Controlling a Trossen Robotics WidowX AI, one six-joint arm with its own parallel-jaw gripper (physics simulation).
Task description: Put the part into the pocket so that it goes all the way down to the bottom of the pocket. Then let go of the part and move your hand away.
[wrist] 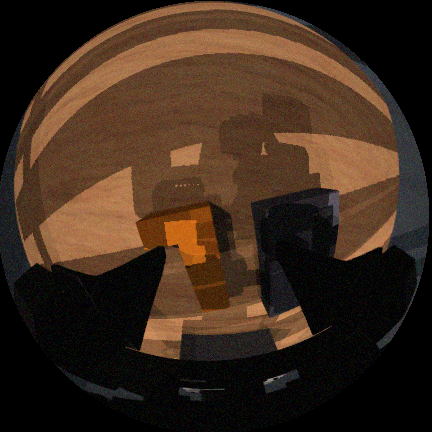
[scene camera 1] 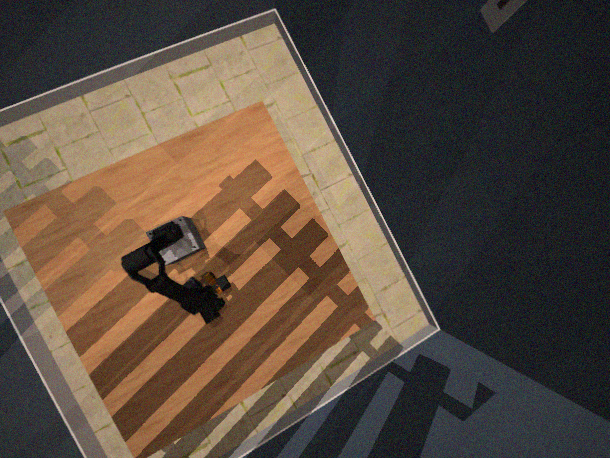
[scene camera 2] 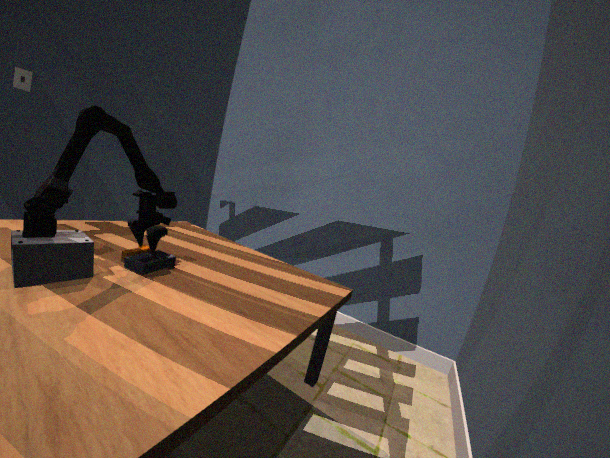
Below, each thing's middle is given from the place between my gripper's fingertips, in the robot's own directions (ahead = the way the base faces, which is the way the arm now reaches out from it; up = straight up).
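There is the pocket block (scene camera 2: 144,263), 2 cm behind my hand, 9 cm to the right of it and 2 cm below it. I also see the orange L-shaped part (wrist: 190,226), and measured from my hand it is 3 cm behind, 2 cm to the left and 2 cm below.
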